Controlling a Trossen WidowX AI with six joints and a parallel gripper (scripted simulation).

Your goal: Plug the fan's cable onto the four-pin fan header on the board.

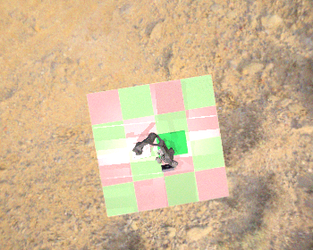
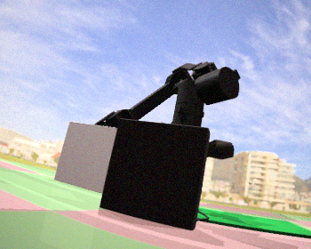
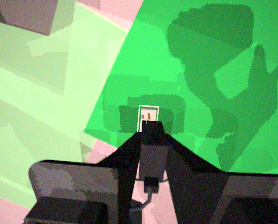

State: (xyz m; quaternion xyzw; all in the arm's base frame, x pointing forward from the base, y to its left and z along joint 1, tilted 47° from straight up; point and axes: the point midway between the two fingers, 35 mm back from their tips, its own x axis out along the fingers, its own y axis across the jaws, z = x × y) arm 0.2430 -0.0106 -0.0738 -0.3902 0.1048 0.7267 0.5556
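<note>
My gripper tip is now 90 mm short of the green board, 70 mm to the right of it and 60 mm above it. From my gripper tip the other things lie so: fan plug 10 mm above; then black box 140 mm to the right, 20 mm above, 10 mm ahead.
</note>
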